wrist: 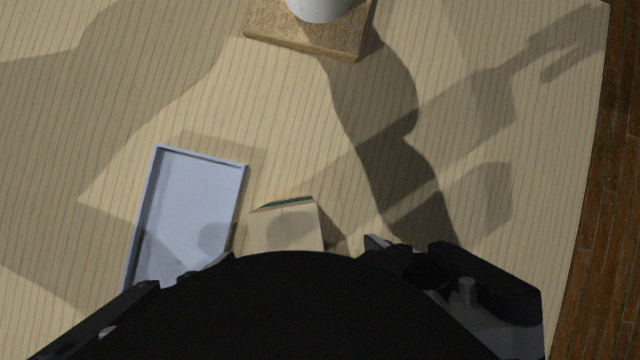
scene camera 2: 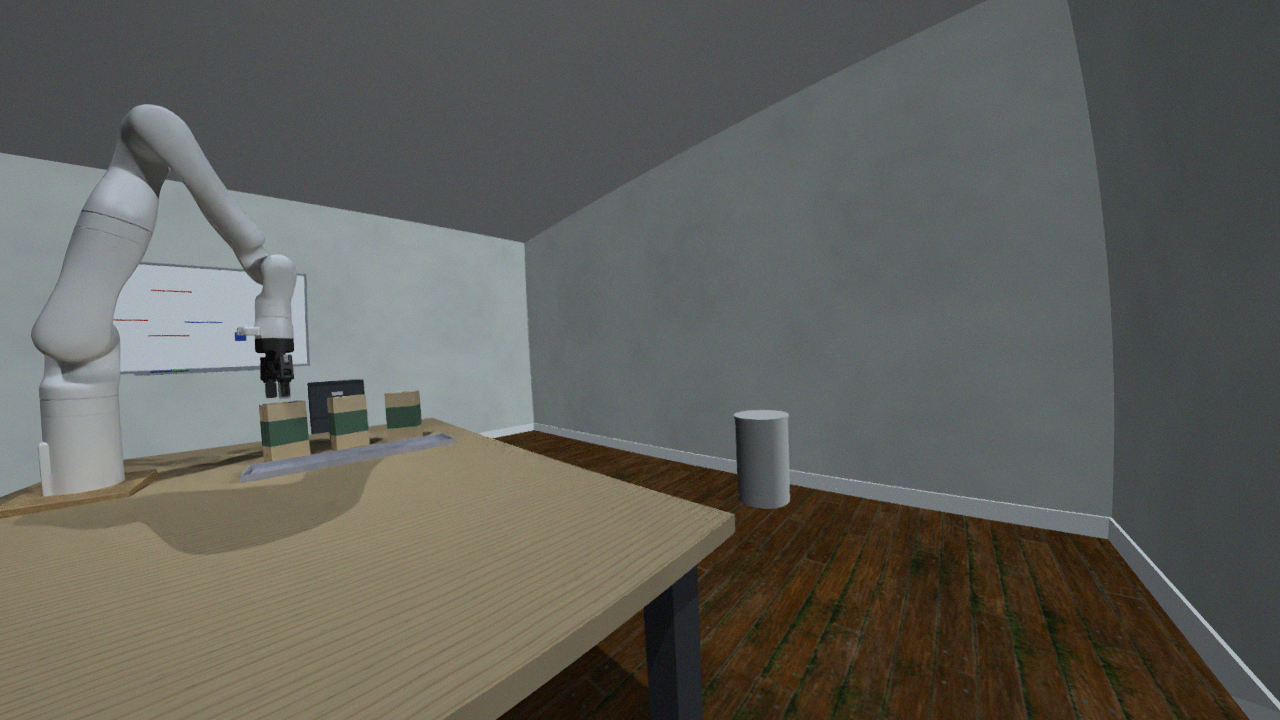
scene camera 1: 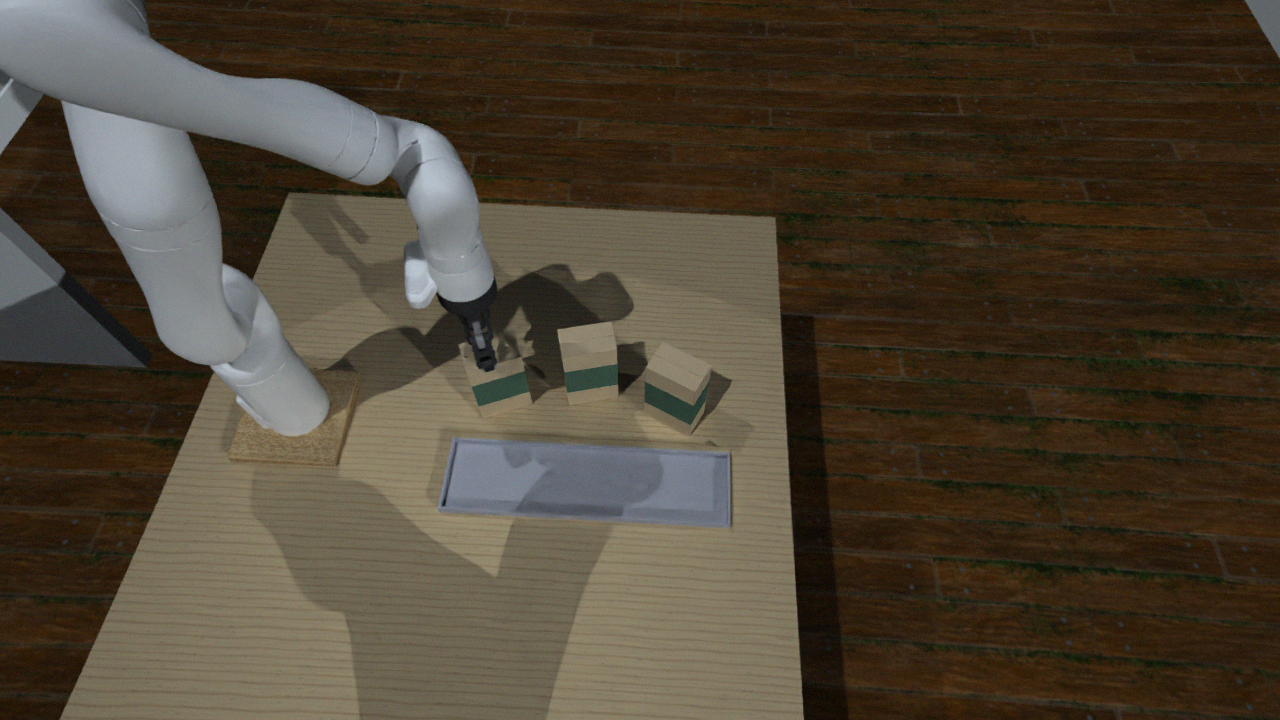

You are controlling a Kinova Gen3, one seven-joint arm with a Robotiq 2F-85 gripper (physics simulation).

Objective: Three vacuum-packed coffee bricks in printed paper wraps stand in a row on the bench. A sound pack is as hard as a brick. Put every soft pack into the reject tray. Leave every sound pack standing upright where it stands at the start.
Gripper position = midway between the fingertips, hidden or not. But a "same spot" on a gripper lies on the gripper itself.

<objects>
my gripper: wrist; scene camera 2; scene camera 1 483,342
same spot on my gripper: (wrist: 419,269) = (scene camera 2: 268,377)
</objects>
